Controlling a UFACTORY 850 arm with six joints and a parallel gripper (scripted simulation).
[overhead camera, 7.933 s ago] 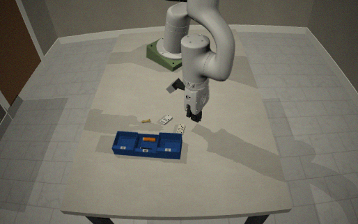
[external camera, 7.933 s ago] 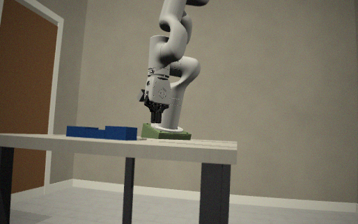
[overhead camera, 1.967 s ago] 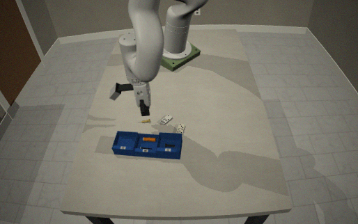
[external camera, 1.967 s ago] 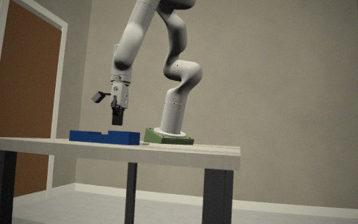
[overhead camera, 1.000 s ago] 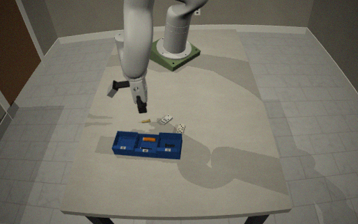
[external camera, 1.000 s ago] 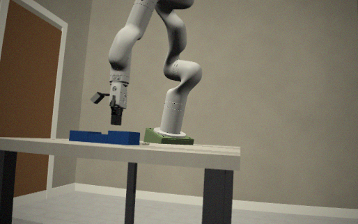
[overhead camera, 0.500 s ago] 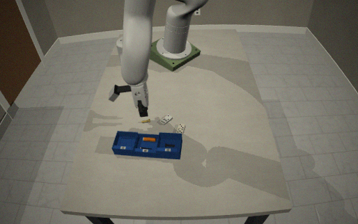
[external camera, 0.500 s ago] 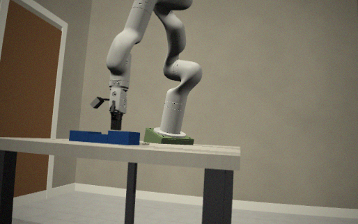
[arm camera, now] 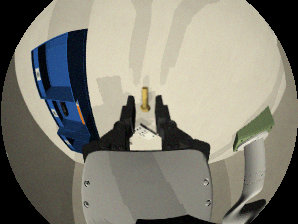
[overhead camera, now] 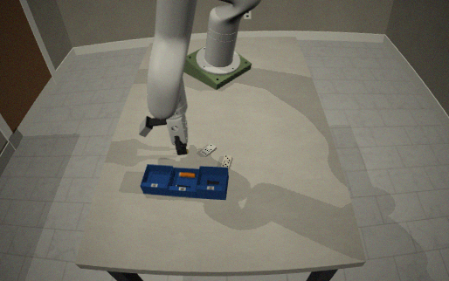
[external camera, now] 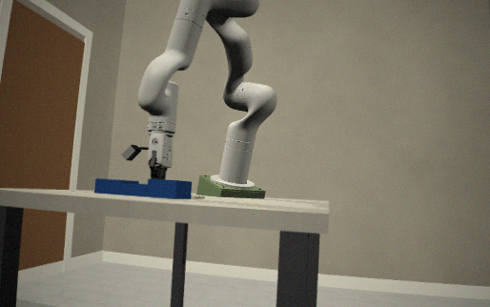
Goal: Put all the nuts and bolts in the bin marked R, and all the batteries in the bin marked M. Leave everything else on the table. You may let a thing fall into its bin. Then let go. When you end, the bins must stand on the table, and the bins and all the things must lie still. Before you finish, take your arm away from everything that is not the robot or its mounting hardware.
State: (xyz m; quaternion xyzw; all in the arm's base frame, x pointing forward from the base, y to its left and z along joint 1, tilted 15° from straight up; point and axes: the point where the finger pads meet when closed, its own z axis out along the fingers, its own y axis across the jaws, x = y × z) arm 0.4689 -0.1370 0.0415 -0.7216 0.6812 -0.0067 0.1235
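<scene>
The tan bolt is 1 cm to the left of my hand and 3 cm below it. Also, from my hand: orange battery (10 cm ahead, 2 cm to the left, 2 cm below); then blue bin (13 cm ahead, 2 cm to the left, 1 cm below); then domino (8 cm to the left, 3 cm below).
</scene>
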